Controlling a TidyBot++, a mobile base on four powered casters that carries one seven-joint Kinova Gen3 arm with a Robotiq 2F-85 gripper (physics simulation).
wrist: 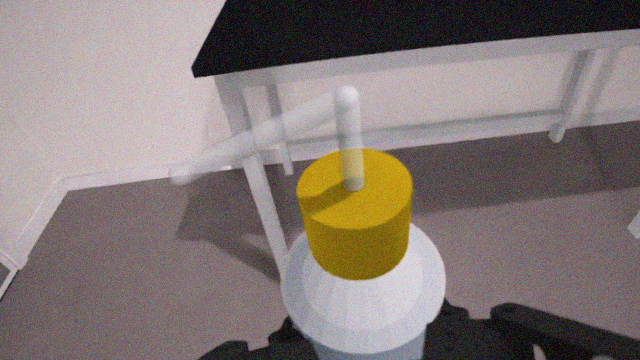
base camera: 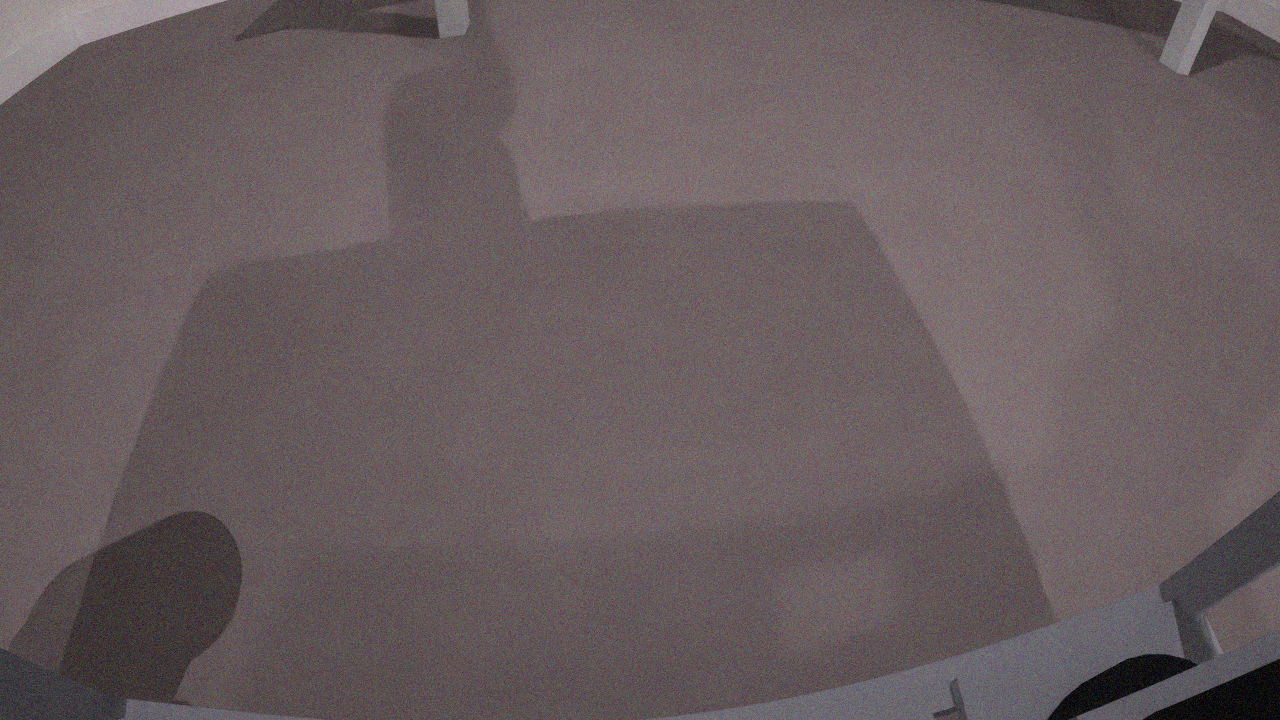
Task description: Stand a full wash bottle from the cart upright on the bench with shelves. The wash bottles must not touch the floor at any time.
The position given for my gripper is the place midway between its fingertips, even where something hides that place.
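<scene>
My gripper (wrist: 364, 315), visible. Bench with black top (wrist: 241, 51), likewise.
</scene>
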